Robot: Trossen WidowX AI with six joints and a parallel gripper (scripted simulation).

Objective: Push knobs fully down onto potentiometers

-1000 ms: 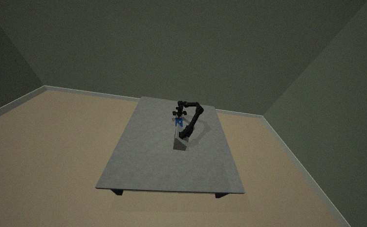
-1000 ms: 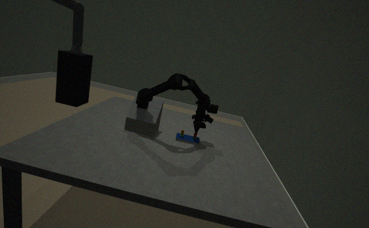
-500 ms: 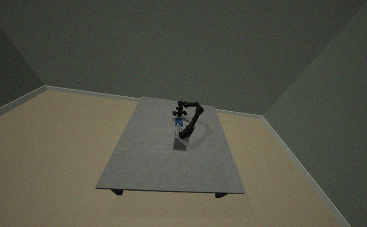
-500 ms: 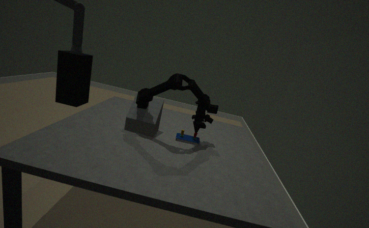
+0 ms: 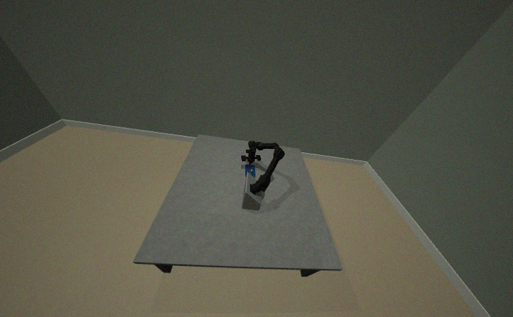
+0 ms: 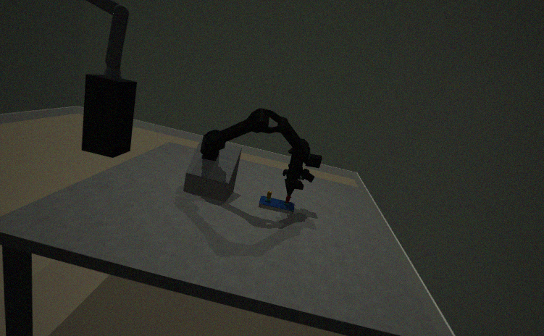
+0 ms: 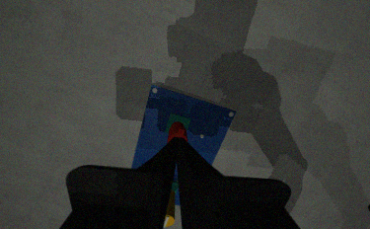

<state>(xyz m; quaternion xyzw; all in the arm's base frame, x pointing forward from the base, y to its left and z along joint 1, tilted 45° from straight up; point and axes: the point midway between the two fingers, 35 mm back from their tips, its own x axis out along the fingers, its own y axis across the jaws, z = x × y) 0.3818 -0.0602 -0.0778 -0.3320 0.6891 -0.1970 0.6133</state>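
Right now the red knob is 1 cm below my gripper tip. The rest, counted from my gripper tip: yellow knob: 9 cm behind, 2 cm to the right, 1 cm below.
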